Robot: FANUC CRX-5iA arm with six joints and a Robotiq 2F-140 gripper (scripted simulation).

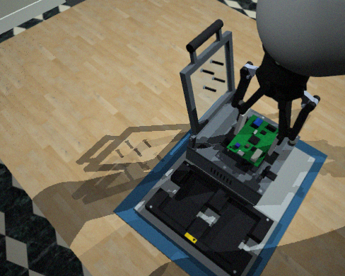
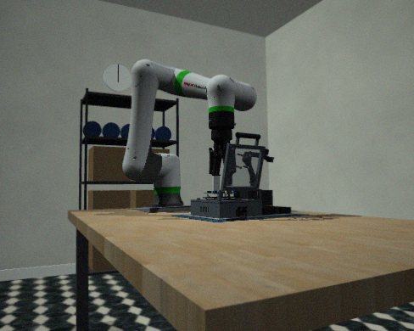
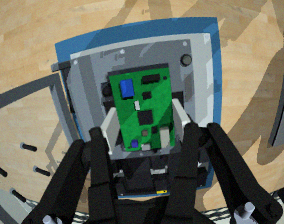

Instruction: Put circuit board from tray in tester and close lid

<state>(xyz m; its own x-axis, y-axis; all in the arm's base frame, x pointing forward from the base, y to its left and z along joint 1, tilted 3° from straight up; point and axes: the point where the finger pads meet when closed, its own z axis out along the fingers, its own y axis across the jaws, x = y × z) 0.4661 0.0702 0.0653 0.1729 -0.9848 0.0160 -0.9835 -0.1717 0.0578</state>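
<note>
Right now the green circuit board is 2 cm below my hand. The rest, counted from my hand: tester lid: 12 cm ahead, 2 cm to the left, 8 cm above; tester: 3 cm ahead, 4 cm to the left, 1 cm above.
</note>
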